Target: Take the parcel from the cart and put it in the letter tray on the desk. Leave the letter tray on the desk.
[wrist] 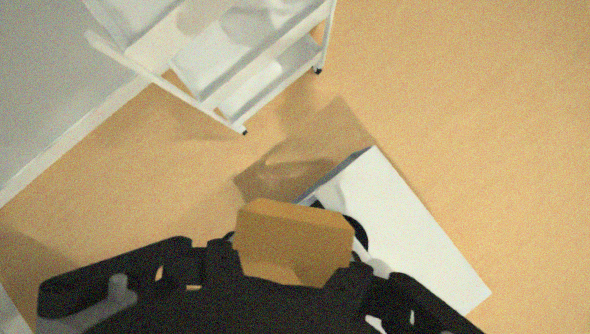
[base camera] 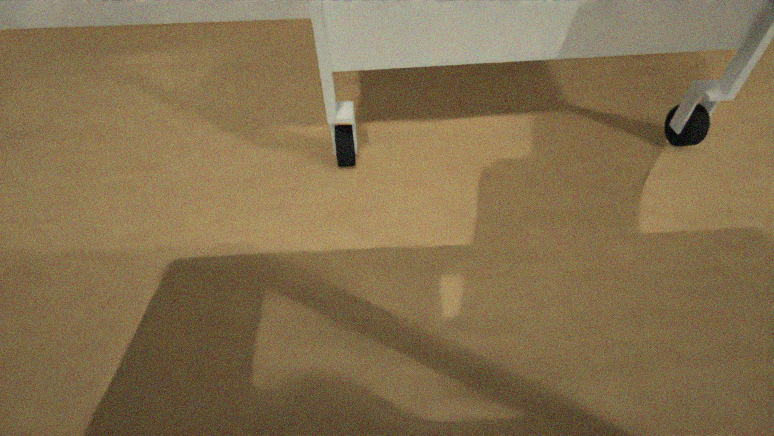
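The parcel, a brown box, is between the fingers of my gripper at the bottom middle of the wrist view. The gripper is shut on it and holds it up, clear of the cart. The white cart stands on casters at the top of the base camera view and at the upper left of the wrist view, apart from the parcel. The desk and the letter tray do not show in either view.
My white mobile base is below and to the right of the parcel in the wrist view. A grey wall with a pale skirting board runs behind the cart. Shadows fall on the wooden floor.
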